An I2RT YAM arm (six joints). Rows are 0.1 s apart.
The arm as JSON. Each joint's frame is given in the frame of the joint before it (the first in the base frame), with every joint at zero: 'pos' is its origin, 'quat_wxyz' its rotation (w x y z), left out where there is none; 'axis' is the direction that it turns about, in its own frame. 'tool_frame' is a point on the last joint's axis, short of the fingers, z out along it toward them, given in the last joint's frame.
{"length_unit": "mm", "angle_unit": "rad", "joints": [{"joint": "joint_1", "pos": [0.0, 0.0, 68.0], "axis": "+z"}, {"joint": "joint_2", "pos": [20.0, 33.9, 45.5], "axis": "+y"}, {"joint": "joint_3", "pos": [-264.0, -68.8, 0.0], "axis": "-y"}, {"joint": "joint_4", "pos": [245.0, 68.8, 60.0], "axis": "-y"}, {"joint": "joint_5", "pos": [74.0, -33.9, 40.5], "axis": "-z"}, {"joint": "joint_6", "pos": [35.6, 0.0, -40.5], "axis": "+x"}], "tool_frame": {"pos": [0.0, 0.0, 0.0], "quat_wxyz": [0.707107, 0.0, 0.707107, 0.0]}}
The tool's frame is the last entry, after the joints.
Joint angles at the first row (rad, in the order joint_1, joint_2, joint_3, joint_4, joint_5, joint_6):
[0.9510 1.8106 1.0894 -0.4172 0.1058 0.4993]
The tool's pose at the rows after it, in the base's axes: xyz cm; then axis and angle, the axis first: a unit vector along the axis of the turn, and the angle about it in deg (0 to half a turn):
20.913 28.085 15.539 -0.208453 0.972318 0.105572 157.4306
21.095 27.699 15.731 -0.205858 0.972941 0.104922 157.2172
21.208 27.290 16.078 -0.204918 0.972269 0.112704 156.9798
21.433 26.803 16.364 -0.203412 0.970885 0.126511 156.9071
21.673 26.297 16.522 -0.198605 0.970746 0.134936 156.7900
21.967 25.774 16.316 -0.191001 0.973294 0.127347 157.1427
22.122 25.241 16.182 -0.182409 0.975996 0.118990 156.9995
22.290 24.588 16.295 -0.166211 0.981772 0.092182 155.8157
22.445 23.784 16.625 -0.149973 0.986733 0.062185 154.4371
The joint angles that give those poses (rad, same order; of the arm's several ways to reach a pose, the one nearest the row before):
[0.9413 1.8002 1.0823 -0.4180 0.1043 0.4959]
[0.9306 1.7892 1.0764 -0.4203 0.1042 0.4903]
[0.9195 1.7703 1.0656 -0.4144 0.0911 0.4831]
[0.9030 1.7515 1.0513 -0.3994 0.0648 0.4744]
[0.8865 1.7368 1.0380 -0.3880 0.0482 0.4710]
[0.8704 1.7365 1.0315 -0.3958 0.0521 0.4704]
[0.8580 1.7303 1.0200 -0.3984 0.0646 0.4733]
[0.8472 1.7199 1.0154 -0.4211 0.1201 0.4846]
[0.8340 1.7022 1.0117 -0.4519 0.1813 0.4928]

